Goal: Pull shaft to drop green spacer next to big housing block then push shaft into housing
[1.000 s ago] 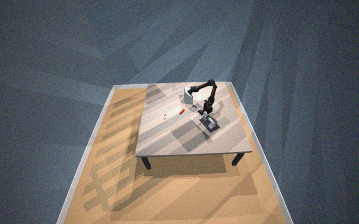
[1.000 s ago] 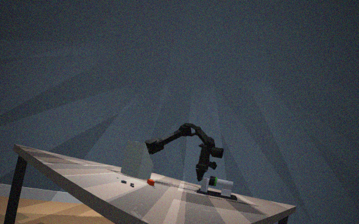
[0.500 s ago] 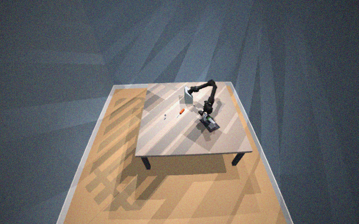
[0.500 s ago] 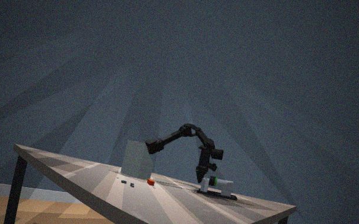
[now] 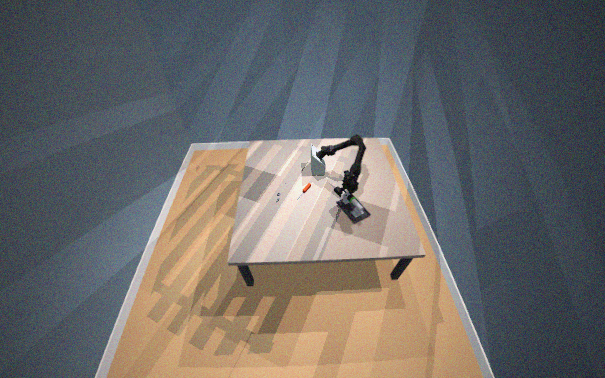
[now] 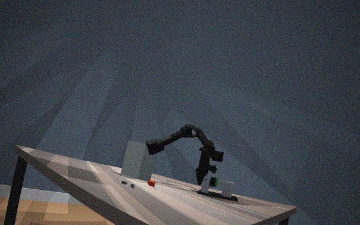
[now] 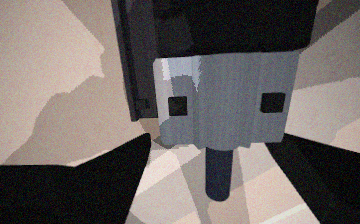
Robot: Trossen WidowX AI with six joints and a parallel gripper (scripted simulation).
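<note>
Now: the dark blue shaft 6 cm ahead of my gripper tip, 3 cm to the left of it and 3 cm above it. The rest, counted from my gripper tip: green spacer: 8 cm ahead, 4 cm to the left, 3 cm above; dark spacer: 7 cm ahead, 3 cm to the left, 3 cm above; red-handled screwdriver: 31 cm to the right, 7 cm behind, 4 cm below.
</note>
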